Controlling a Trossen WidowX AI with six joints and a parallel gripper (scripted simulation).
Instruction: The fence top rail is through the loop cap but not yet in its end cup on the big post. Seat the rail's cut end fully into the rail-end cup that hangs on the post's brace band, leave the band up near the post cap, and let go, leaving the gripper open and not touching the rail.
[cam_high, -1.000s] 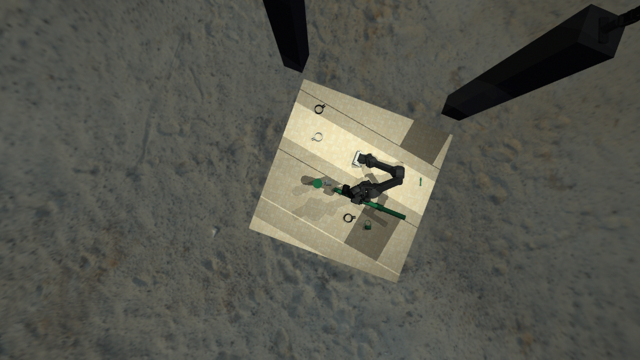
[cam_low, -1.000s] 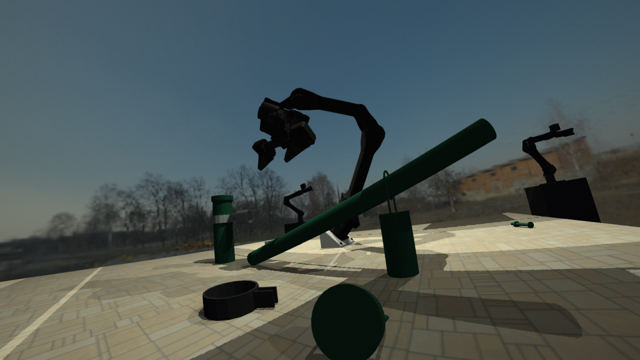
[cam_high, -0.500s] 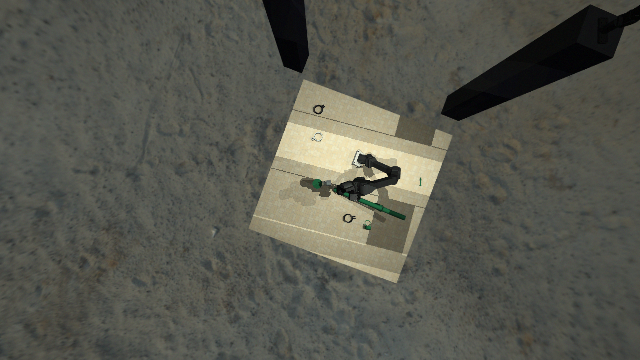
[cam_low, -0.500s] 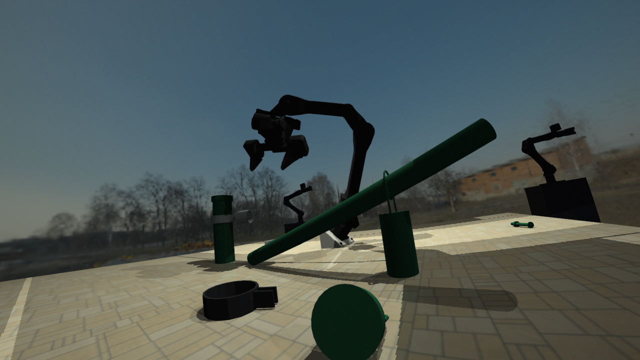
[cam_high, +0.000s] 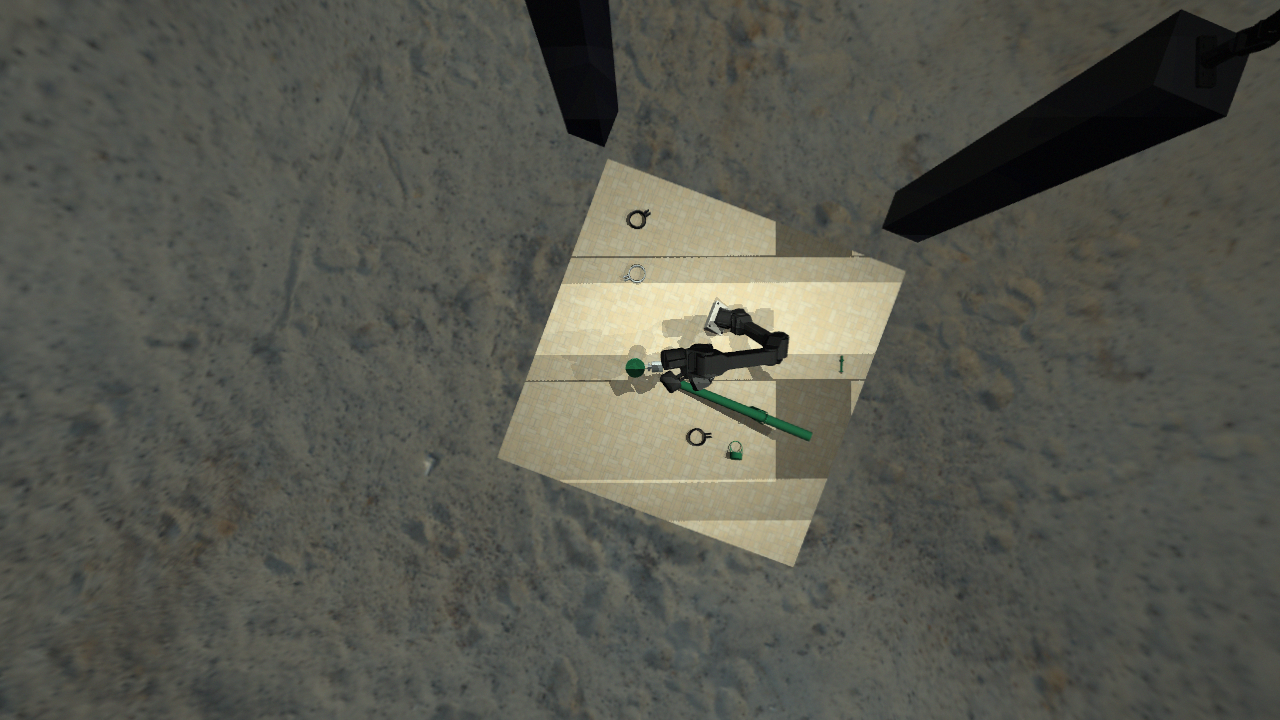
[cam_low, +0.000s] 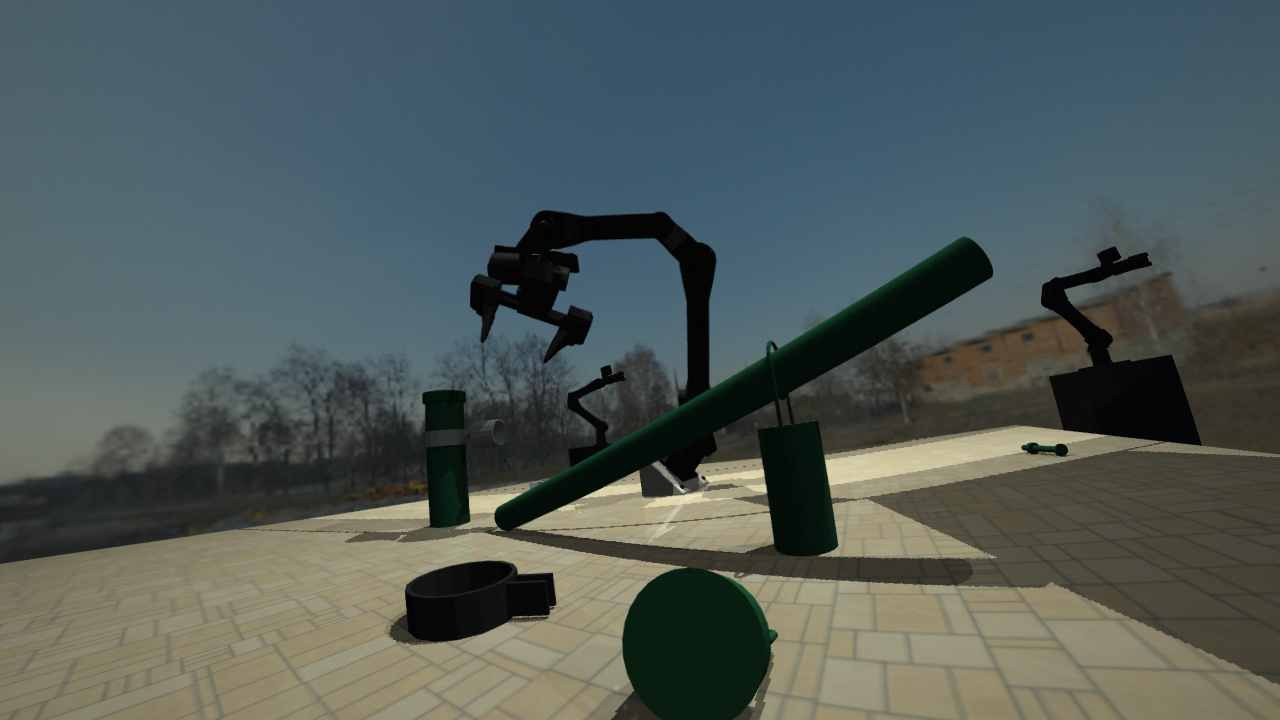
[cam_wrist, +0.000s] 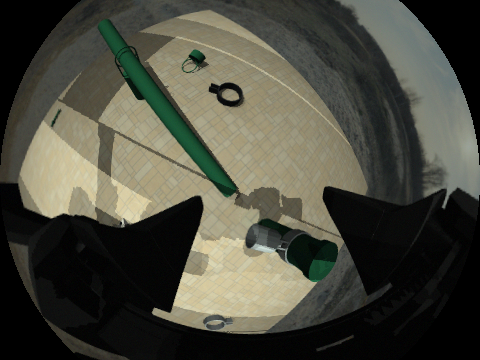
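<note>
My gripper tip is 10 mm past the rail-end cup, 100 mm to the left of it and 110 mm above it. From my gripper tip the other things lie so: green bolt (290 mm behind, 610 mm to the left, 230 mm below); short green post (20 mm ahead, 340 mm to the left, 130 mm below).
</note>
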